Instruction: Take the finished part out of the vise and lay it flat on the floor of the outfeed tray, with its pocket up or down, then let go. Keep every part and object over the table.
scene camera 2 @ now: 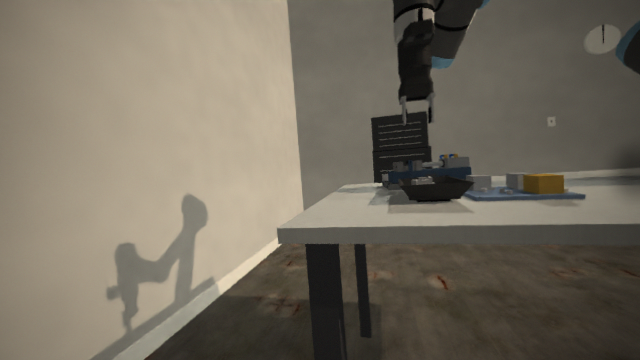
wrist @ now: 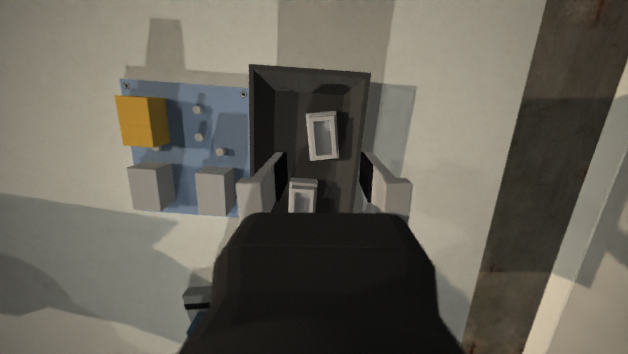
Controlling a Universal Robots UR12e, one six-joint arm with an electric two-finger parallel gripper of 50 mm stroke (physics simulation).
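Note:
The gripper (scene camera 2: pixel 418 123) can be seen here, and the wrist view shows the gripper (wrist: pixel 323 167) too. A brass block (scene camera 2: pixel 535 183) is part of the scene; in the wrist view as well there is the brass block (wrist: pixel 143 121), along with a finished part (wrist: pixel 302 192) and another finished part (wrist: pixel 322 132).

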